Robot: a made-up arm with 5 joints. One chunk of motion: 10 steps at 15 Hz.
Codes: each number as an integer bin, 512 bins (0 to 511) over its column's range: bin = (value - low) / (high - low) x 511, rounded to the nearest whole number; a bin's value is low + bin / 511 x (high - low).
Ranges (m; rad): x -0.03..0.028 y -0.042..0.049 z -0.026..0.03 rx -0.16..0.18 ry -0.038..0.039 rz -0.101..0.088
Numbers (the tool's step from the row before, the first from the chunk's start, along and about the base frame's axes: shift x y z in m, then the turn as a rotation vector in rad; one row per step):
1: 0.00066 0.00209 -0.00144 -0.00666 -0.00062 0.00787
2: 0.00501 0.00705 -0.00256 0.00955 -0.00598 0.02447
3: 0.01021 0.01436 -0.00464 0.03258 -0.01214 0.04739
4: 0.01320 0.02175 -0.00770 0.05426 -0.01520 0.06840
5: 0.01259 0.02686 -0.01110 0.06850 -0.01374 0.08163
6: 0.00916 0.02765 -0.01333 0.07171 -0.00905 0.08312
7: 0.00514 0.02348 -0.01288 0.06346 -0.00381 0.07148
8: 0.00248 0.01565 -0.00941 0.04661 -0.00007 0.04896
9: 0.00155 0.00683 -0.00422 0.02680 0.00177 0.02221
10: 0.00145 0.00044 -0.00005 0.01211 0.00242 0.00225
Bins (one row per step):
1: 270 248 224 230 248 294
2: 308 275 214 255 212 339
3: 354 316 195 289 172 401
4: 381 358 167 322 151 458
5: 375 387 136 343 161 494
6: 345 391 116 348 192 498
7: 310 368 120 336 227 466
8: 286 324 151 311 252 405
9: 278 274 199 281 264 333
10: 277 238 237 259 268 279

